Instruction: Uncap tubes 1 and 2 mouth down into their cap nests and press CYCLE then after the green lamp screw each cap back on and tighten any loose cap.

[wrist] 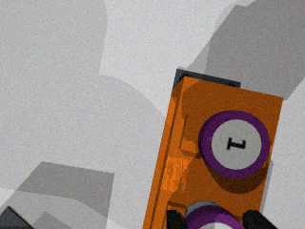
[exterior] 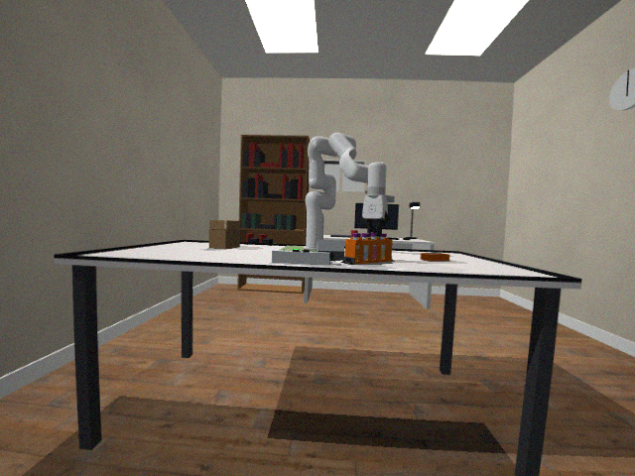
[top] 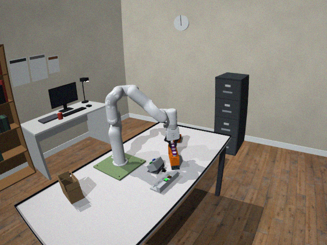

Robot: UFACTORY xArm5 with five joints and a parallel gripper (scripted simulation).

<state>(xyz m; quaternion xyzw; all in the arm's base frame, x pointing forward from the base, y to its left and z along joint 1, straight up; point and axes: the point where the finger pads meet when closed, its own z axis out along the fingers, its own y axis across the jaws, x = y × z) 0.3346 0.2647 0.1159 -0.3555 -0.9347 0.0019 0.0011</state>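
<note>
Now: the purple cap marked 2 1 cm below my hand. From my hand the other things lie so: purple cap marked 1: 4 cm to the left, 3 cm behind, 2 cm below; cap 4: 8 cm to the right, 6 cm ahead, 2 cm below; blue cycle key: 17 cm to the right, 7 cm behind, 6 cm below.
</note>
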